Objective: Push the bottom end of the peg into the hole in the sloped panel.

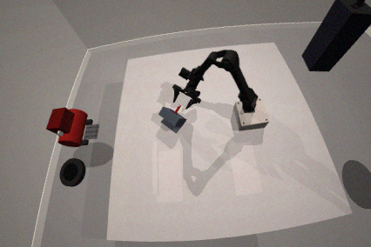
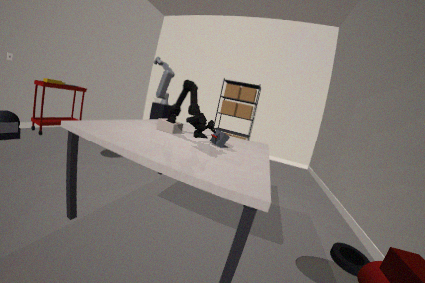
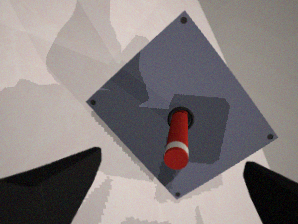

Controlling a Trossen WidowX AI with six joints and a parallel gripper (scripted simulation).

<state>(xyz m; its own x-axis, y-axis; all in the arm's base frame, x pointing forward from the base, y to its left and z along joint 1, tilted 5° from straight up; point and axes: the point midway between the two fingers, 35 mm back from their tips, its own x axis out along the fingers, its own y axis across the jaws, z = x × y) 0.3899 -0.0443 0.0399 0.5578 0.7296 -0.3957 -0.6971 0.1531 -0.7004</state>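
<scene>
The red round peg lies 10 mm ahead of my gripper tip and 20 mm to the left of it. From my gripper tip the other things lie so: sloped panel 40 mm ahead, 60 mm to the left, 20 mm below.
</scene>
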